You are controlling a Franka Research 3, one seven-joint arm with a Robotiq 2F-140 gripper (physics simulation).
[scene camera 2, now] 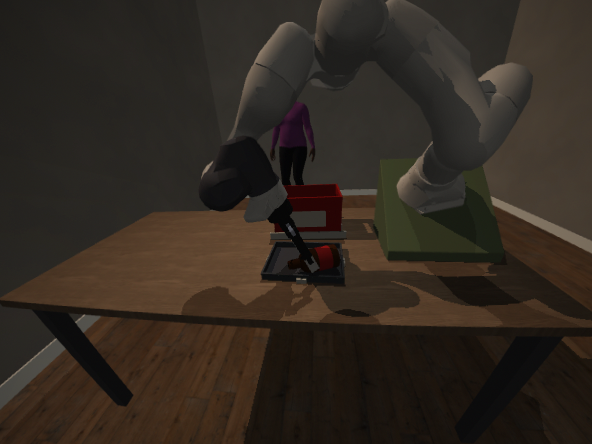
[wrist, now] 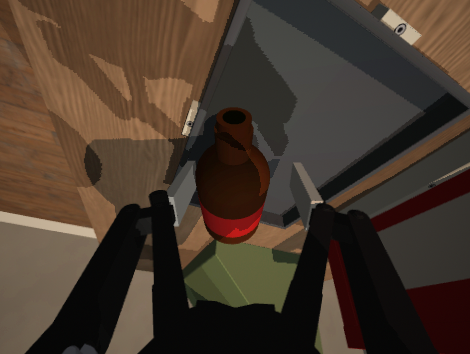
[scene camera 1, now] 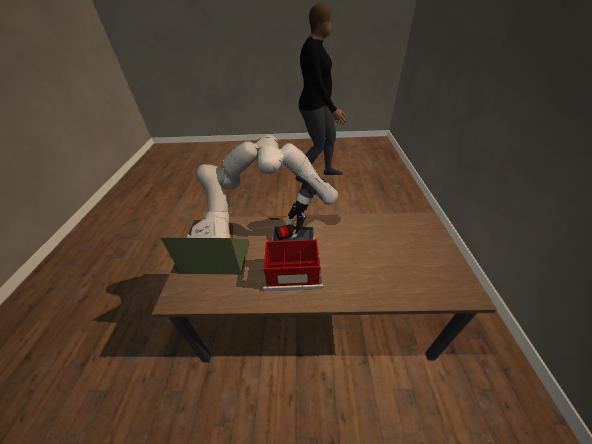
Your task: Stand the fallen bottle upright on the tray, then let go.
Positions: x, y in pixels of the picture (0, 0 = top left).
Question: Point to a brown bottle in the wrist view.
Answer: At 232, 176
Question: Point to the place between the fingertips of my gripper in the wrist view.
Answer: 243, 173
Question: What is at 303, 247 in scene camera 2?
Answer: My gripper.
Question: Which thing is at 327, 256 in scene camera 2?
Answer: A brown bottle.
